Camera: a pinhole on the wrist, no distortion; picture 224 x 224 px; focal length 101.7 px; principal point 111.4 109.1 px. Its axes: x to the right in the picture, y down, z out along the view. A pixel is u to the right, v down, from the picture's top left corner.
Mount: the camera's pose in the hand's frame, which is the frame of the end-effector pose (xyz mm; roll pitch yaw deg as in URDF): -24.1 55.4 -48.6 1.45 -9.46 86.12
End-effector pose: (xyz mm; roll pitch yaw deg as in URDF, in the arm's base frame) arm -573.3 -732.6 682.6 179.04 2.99 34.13
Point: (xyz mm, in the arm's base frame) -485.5 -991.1 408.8
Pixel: 199 128
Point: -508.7 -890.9 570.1
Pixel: 206 121
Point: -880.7 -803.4 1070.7
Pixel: behind the camera
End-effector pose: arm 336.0 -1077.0 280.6 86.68 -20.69 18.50
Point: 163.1 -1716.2 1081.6
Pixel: outside the picture
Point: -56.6 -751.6 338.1
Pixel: behind the camera
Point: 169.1 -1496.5 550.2
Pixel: 206 160
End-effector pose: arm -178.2 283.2 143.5 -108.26 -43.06 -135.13
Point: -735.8 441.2 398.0
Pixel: behind the camera
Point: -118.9 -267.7 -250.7
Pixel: 185 114
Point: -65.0 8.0 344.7
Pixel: 67 30
